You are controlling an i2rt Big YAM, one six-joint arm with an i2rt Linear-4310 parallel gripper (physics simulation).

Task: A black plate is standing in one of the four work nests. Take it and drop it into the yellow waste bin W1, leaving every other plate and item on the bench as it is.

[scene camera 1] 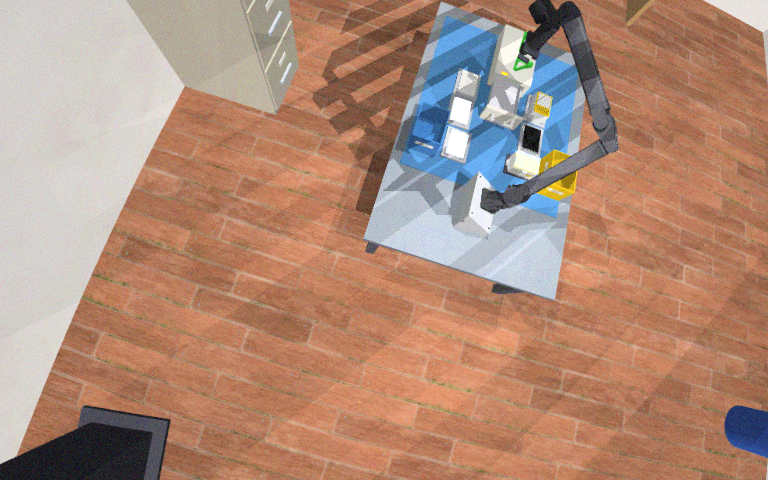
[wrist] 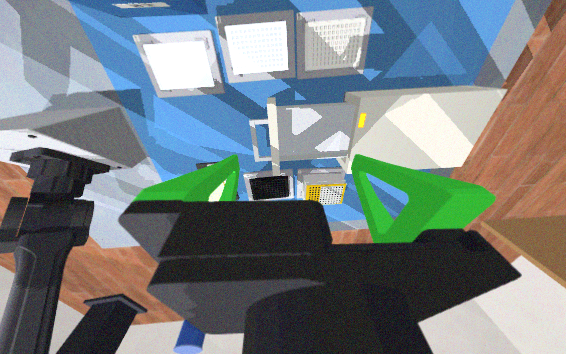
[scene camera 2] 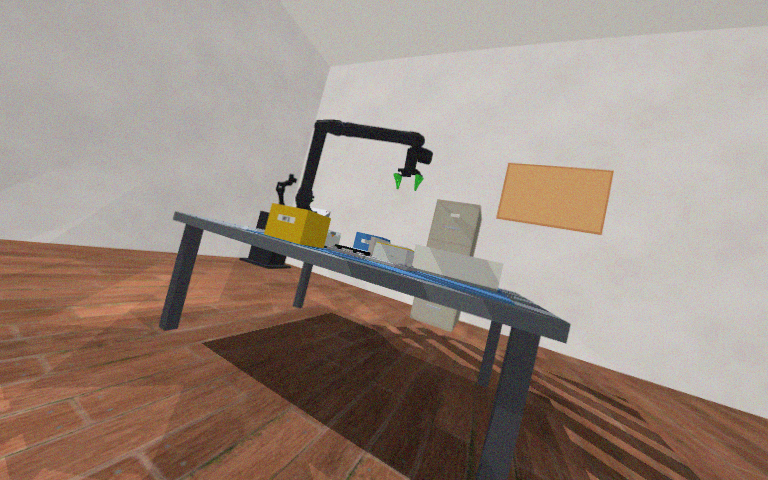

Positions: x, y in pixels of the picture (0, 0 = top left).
Scene:
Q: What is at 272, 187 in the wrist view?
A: A black plate.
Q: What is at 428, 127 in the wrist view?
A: A cream drawer cabinet.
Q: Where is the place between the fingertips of my gripper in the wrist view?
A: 296, 161

